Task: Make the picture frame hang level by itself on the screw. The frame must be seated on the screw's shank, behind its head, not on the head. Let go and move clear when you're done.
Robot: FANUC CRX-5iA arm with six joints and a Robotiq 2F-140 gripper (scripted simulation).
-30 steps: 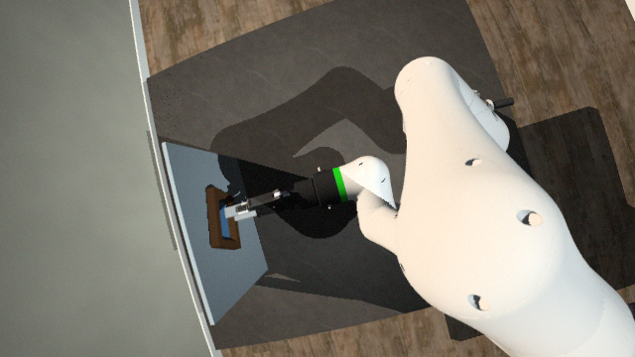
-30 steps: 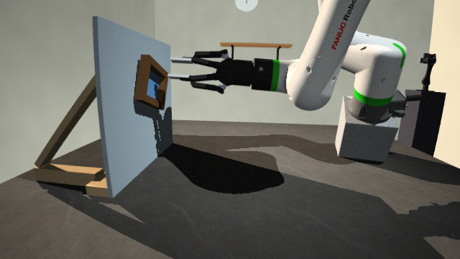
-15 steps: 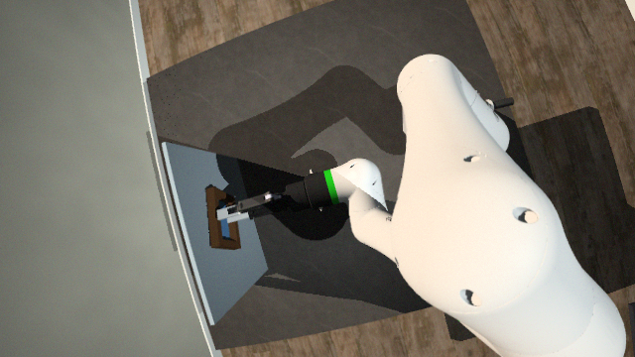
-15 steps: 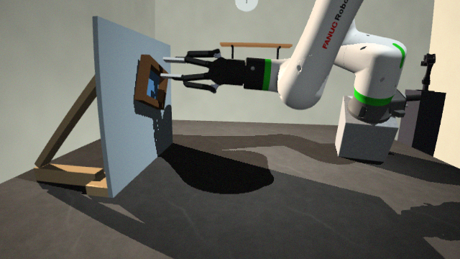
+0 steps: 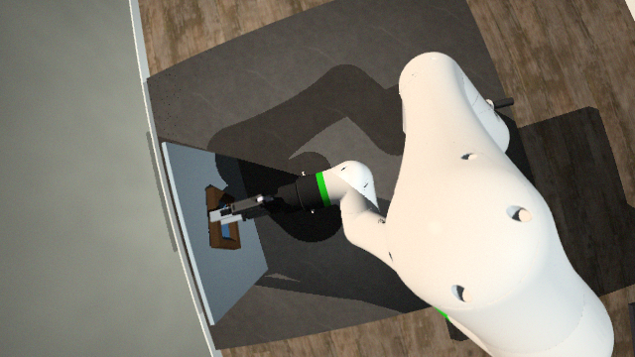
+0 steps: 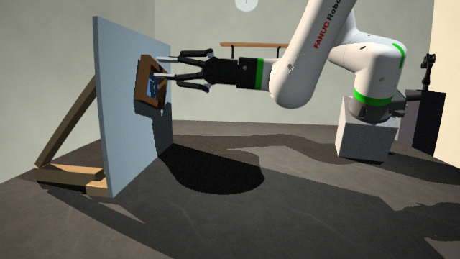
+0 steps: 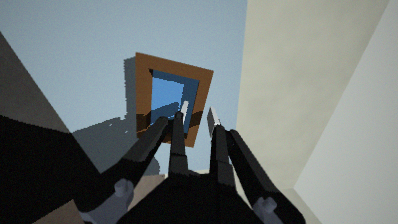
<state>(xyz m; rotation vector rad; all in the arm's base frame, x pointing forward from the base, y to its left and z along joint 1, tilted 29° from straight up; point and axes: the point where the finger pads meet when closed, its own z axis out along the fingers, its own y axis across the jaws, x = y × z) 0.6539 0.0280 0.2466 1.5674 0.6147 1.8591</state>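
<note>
Right now my hand is 5 cm short of the picture frame, 1 cm to the right of it and 5 cm above it. Round my hand: pale blue wall panel (6 cm ahead, 2 cm to the left, 10 cm below).
</note>
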